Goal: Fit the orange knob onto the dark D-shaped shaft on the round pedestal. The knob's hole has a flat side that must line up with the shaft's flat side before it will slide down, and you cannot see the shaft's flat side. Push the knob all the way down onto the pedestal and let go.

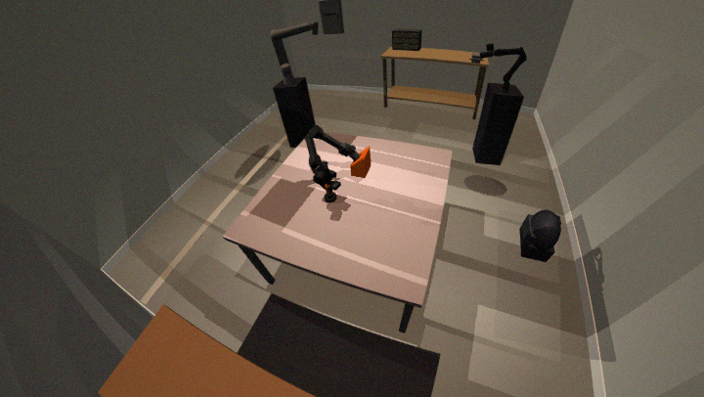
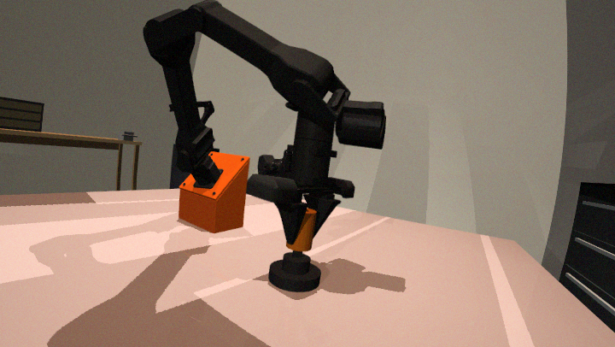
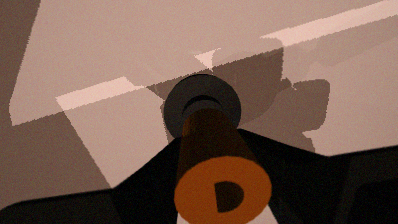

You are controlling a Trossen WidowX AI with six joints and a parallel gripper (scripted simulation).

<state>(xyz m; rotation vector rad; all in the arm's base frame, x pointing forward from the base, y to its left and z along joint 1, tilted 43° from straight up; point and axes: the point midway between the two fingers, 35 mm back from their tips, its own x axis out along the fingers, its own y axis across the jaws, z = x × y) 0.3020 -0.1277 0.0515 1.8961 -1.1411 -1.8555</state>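
Right now the orange knob is 20 mm above my gripper tip. Also, from my gripper tip: dark round pedestal (40 mm below).
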